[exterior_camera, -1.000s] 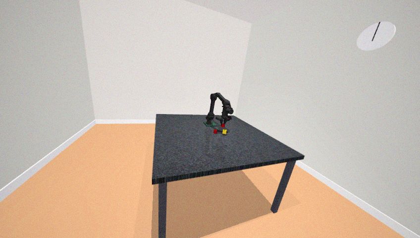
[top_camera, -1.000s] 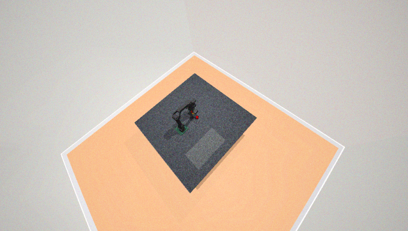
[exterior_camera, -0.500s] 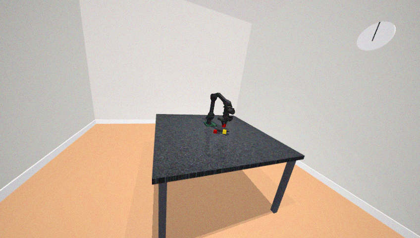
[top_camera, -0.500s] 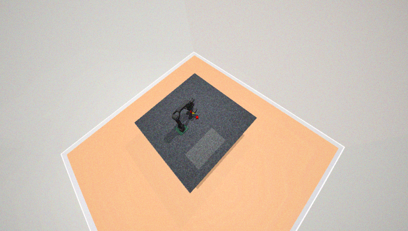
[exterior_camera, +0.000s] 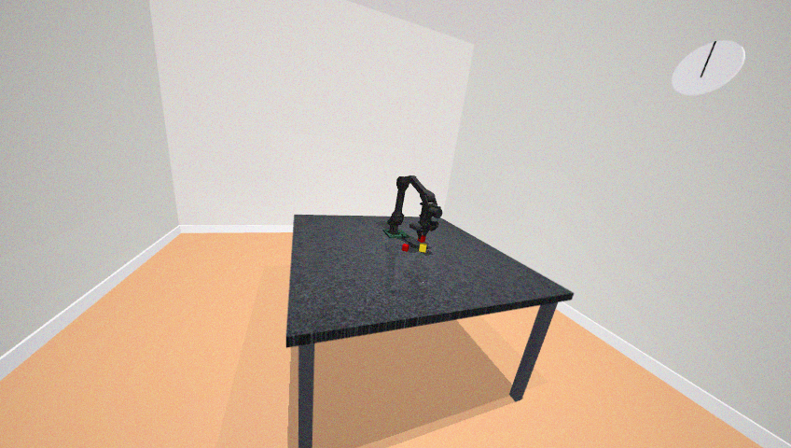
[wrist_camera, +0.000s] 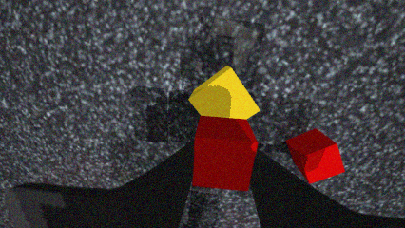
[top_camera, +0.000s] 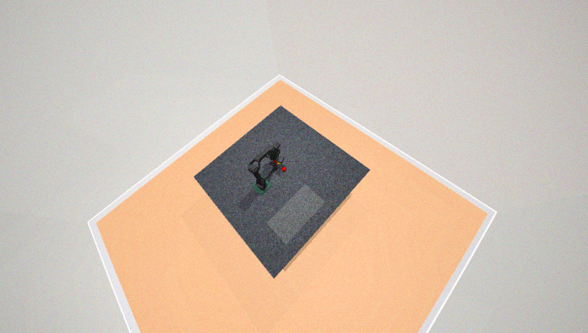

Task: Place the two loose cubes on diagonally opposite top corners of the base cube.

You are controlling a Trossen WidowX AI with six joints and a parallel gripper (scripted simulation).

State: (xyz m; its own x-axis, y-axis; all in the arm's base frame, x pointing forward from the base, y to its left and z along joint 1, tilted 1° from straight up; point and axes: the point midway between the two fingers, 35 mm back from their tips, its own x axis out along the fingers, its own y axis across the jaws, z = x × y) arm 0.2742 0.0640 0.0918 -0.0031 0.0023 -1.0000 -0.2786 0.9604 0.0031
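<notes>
The yellow cube lies 50 mm below my gripper tip, 20 mm ahead of it and 10 mm to the left of it.
</notes>
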